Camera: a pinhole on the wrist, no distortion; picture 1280 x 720 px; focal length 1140.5 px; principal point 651.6 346.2 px. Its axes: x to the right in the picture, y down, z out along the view. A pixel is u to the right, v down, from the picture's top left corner.
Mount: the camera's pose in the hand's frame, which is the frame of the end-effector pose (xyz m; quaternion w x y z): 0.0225 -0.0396 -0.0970 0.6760 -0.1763 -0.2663 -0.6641
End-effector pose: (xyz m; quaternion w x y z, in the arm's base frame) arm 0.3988 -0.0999 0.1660 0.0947 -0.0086 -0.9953 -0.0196
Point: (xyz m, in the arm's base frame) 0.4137 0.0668 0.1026
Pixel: 358.3 273.9
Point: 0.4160 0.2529 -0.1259
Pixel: 506.5 300.2
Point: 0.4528 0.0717 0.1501
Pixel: 121.0 83.2
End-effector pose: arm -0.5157 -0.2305 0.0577 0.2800 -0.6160 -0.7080 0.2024
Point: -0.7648 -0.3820 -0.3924
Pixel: 1193.2 61.4
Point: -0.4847 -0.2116 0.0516
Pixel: 578.5 410.7
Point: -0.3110 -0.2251 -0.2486
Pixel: 98.4 248.1
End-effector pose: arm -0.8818 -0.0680 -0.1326 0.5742 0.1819 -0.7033 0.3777
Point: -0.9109 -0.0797 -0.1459
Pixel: 902.4 252.7
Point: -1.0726 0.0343 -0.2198
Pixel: 165.0 340.3
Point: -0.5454 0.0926 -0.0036
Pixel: behind the camera
